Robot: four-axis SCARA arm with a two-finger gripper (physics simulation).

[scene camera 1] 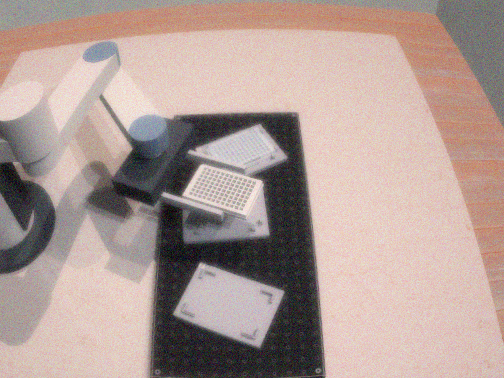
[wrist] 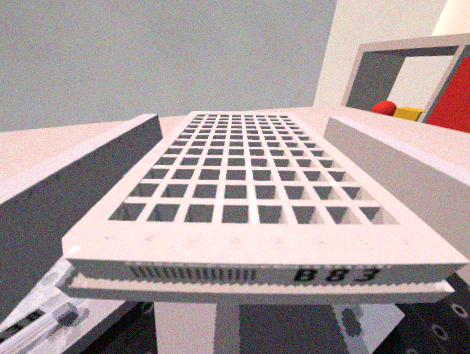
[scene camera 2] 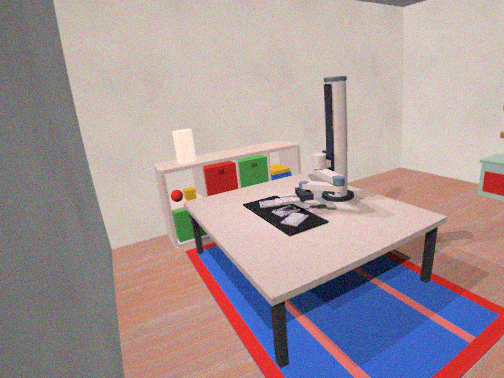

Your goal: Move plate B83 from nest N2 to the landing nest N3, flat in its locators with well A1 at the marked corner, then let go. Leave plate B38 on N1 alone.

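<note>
My gripper [scene camera 1: 233, 194] [wrist: 243, 131] is shut on the white plate B83 [scene camera 1: 224, 187] [scene camera 2: 287, 199] [wrist: 235, 249], one finger along each long side. The plate looks level and is held in the air, overlapping nest N2 [scene camera 1: 261, 220] in scene camera 1 and turned relative to it. Its B83 label and barcode face the wrist camera; I cannot make out well A1. Plate B38 [scene camera 1: 245, 145] lies on nest N1 [scene camera 1: 280, 156], partly behind a finger. Landing nest N3 [scene camera 1: 227, 305] [scene camera 2: 295, 219] is bare, with dark corner locators; its marked corner is not readable.
The nests stand on a black perforated board [scene camera 1: 240, 360] [scene camera 2: 295, 231] on the pale table [scene camera 1: 400, 225] [scene camera 2: 350, 240]. The arm's column [scene camera 2: 339, 130] stands beside the board. A shelf [scene camera 2: 227, 150] with coloured boxes is beyond the table. Part of a labelled plate shows at the wrist view's lower left.
</note>
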